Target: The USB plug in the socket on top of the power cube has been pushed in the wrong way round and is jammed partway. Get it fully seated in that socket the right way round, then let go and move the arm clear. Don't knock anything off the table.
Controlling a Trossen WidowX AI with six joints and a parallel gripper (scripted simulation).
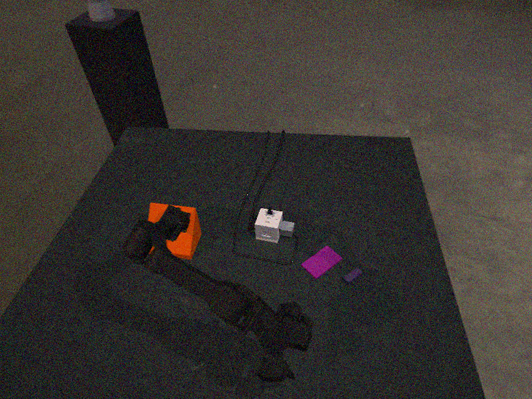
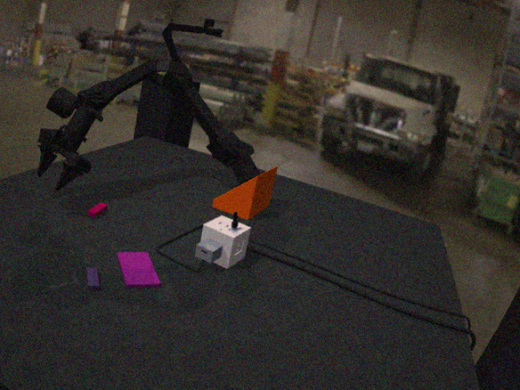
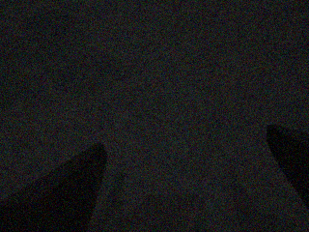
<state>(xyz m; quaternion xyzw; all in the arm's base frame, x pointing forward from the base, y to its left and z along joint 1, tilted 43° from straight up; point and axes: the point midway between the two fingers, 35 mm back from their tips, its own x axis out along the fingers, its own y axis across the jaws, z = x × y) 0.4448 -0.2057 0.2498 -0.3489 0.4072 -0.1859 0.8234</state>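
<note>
The dark USB plug lies 44 cm to the left of my gripper tip, 19 cm behind it and 2 cm above it. The rest, counted from my gripper tip: magenta flat card: 34 cm to the left, 7 cm below; then pink piece: 11 cm behind, 9 cm to the left, 6 cm below.
</note>
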